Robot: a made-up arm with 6 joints. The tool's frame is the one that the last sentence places.
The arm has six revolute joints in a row. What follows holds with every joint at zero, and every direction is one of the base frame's. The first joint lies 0.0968 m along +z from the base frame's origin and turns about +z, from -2.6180 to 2.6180 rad. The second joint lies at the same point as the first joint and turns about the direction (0.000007, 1, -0.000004), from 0.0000 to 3.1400 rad. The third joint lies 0.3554 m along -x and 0.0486 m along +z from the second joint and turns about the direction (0.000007, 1, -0.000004), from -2.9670 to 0.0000 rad. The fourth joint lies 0.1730 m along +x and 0.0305 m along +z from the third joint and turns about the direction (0.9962, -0.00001, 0.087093), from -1.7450 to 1.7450 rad. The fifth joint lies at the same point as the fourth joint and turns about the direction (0.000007, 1, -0.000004), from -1.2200 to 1.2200 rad. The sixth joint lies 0.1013 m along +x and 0.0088 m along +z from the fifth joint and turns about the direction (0.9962, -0.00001, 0.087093), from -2.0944 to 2.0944 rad. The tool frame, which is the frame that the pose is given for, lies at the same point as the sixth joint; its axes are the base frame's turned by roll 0.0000, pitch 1.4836 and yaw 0.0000 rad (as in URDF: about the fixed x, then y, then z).
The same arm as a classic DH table. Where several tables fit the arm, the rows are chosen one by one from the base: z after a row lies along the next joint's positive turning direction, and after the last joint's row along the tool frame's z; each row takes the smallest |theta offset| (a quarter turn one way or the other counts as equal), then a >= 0, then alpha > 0; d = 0 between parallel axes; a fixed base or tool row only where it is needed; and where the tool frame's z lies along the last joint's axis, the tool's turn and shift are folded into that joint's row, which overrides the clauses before.
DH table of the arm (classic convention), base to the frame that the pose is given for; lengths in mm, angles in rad. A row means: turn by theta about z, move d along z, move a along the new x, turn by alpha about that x. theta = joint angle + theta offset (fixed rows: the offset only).
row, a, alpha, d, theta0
joint 1, 0, -1.5708, 96.8, 0
joint 2, -358.7, 0, 0, 0.1359
joint 3, -15.3, 1.5708, 0, 1.3477
joint 4, 0, -1.5708, 175, 0
joint 5, 0.1, 1.5708, 0, 0
joint 6, 0, 0, 101.7, 0
Joint limits (rad, base to tool): -2.618..2.618 0..3.14 -2.967..0 -1.745..1.745 -1.22..1.22 -2.0944..2.0944

